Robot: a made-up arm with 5 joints.
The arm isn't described. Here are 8 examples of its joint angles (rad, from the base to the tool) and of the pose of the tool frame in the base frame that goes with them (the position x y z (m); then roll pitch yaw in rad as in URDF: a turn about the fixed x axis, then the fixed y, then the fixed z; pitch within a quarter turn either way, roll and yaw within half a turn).
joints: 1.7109 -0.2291 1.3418 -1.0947 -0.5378
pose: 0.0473 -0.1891 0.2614 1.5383 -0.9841 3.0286
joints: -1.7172 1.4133 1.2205 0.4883 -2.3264
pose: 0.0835 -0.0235 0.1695 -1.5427 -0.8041 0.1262
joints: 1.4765 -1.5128 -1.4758 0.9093 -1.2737
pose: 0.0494 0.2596 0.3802 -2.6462 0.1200 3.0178
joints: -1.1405 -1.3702 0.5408 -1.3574 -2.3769
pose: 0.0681 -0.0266 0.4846 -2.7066 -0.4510 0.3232
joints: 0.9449 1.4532 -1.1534 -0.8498 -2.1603
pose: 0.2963 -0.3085 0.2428 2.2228 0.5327 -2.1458
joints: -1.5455 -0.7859 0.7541 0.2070 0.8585
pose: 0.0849 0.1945 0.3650 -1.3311 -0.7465 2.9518
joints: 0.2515 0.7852 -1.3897 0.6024 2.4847
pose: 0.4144 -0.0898 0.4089 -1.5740 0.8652 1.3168
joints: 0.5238 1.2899 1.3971 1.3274 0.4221
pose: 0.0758 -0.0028 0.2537 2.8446 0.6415 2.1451
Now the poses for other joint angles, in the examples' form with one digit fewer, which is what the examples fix.
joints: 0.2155 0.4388 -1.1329 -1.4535 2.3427
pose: 0.263 -0.044 0.518 2.688 -0.369 0.718
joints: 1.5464 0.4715 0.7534 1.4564 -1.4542
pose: 0.077 -0.114 0.189 -1.110 0.061 -3.087
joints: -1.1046 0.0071 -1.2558 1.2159 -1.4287
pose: 0.167 0.173 0.523 1.604 -0.093 -0.469
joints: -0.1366 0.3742 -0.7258 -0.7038 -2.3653
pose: 0.365 0.037 0.485 2.781 0.377 -0.660
